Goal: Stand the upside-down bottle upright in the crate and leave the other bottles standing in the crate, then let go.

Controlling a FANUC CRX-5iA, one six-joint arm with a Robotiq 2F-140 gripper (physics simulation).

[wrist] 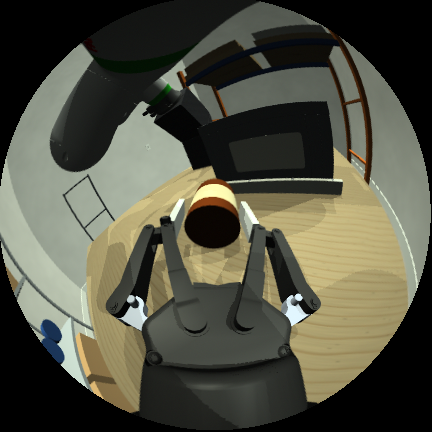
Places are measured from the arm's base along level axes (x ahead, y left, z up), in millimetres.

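Pixels of known places: gripper, fingertip midpoint: point(211, 207); arm's base, link origin: point(169, 102).
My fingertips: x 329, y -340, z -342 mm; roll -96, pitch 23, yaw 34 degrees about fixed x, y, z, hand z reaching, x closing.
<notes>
For each thing: its top centre in the pictures, then the offset to it from my fingertips. "pt": a spot on its surface instead. Level surfaces: height alone.
- brown bottle, top centre: point(207, 181) 16 mm back, 30 mm left, 31 mm up
- wooden table top, surface height: 43 mm down
- black box-shaped unit, surface spot: point(315, 135) pt 166 mm ahead, 134 mm left, 69 mm up
- low grey rail, surface spot: point(300, 187) pt 128 mm ahead, 122 mm left, 30 mm down
A brown bottle point(218, 192) with a cream band shows in the wrist view between the two fingers, its dark round end towards the camera. My gripper point(211, 207) is open around it, with a narrow gap between each pale finger pad and the bottle's side. The bottle's far end is hidden, so its neck and what it rests on cannot be seen. The crate and the other bottles cannot be made out.
A wooden table top point(330, 255) spreads below and to the right. A black box-shaped unit point(315, 135) stands beyond the bottle, with a low grey rail point(300, 187) in front. The arm's dark links point(85, 125) fill the upper left. Orange-framed shelving point(368, 135) stands behind.
</notes>
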